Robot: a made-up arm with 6 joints. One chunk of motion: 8 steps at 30 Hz.
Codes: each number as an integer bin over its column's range. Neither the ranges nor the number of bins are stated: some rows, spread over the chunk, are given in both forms.
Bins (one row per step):
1: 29 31 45 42 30 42
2: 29 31 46 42 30 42
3: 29 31 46 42 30 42
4: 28 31 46 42 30 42
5: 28 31 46 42 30 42
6: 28 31 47 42 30 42
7: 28 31 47 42 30 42
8: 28 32 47 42 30 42
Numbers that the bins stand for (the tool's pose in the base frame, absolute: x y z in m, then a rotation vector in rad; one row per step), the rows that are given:
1: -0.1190 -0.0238 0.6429 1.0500 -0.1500 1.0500
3: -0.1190 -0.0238 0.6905 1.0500 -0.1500 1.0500
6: -0.1667 -0.0238 0.7381 1.0500 -0.1500 1.0500
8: -0.1667 0.0238 0.7381 1.0500 -0.1500 1.0500
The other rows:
2: -0.1190 -0.0238 0.6905 1.0500 -0.1500 1.0500
4: -0.1667 -0.0238 0.6905 1.0500 -0.1500 1.0500
5: -0.1667 -0.0238 0.6905 1.0500 -0.1500 1.0500
7: -0.1667 -0.0238 0.7381 1.0500 -0.1500 1.0500

